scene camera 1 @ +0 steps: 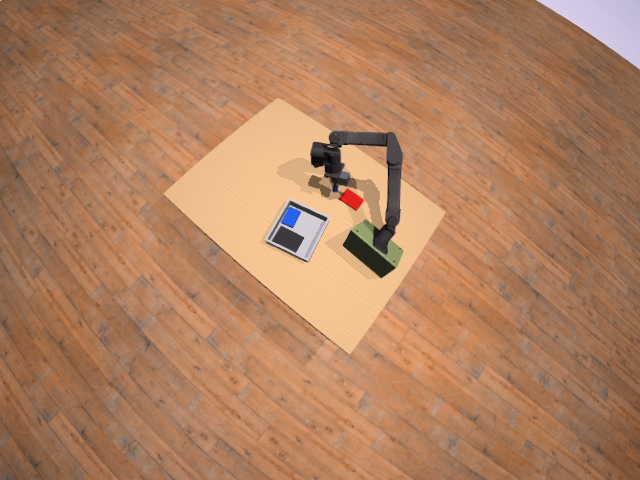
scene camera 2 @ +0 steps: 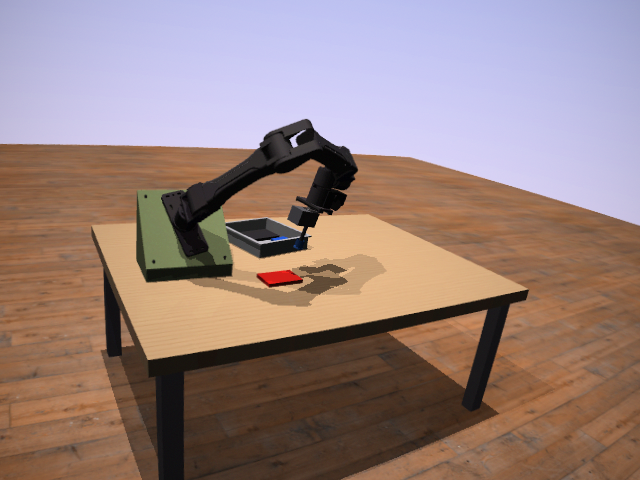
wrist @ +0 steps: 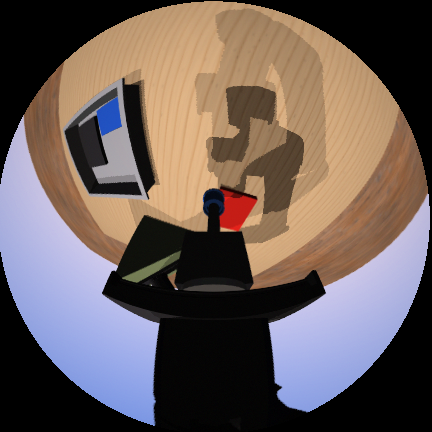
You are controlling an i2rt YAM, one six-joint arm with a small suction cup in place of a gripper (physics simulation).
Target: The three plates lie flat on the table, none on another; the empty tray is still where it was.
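Pixels of known places: hand, tool point: (scene camera 1: 335, 190) (scene camera 2: 297, 248) (wrist: 213, 197); arm's base, link origin: (scene camera 1: 379, 241) (scene camera 2: 184, 223) (wrist: 155, 274).
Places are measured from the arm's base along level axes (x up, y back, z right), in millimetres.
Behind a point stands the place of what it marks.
A red plate (scene camera 1: 352, 199) {x -123, y -214, z 185 mm} (scene camera 2: 279, 277) {x -123, y -213, z 191 mm} (wrist: 239, 212) {x -123, y -225, z 204 mm} lies flat on the table. A blue plate (scene camera 1: 291, 217) {x -120, y -419, z -73 mm} (scene camera 2: 279, 238) {x -120, y -416, z -106 mm} (wrist: 109, 116) {x -120, y -421, z -76 mm} and a black plate (scene camera 1: 287, 239) {x -121, y -373, z -179 mm} (scene camera 2: 262, 234) {x -121, y -383, z -166 mm} (wrist: 92, 142) {x -121, y -375, z -158 mm} lie side by side inside the grey tray (scene camera 1: 310, 228) {x -130, y -312, z -68 mm} (scene camera 2: 276, 249) {x -115, y -329, z 3 mm} (wrist: 118, 160) {x -131, y -315, z -83 mm}. My suction cup (scene camera 1: 334, 189) (scene camera 2: 298, 244) (wrist: 213, 198) is open, with no plate on it. It hangs above the table close to the red plate, not touching it. In the wrist view it covers a little of the red plate's edge.
The green base block (scene camera 1: 363, 235) {x 58, y -77, z -43 mm} (scene camera 2: 180, 268) {x -100, y 43, z 82 mm} (wrist: 150, 245) {x -48, y -124, z 3 mm} stands on the table (scene camera 1: 227, 170) {x -133, y -868, z -22 mm} (scene camera 2: 413, 268) {x -134, y -705, z 279 mm} (wrist: 170, 50) {x -134, y -527, z 42 mm}, near the tray and the red plate. The arm (scene camera 1: 393, 188) {x 181, y -68, z 152 mm} (scene camera 2: 237, 175) {x 176, y -49, z 192 mm} reaches up and over from it. The arm's shadow falls beside the red plate.
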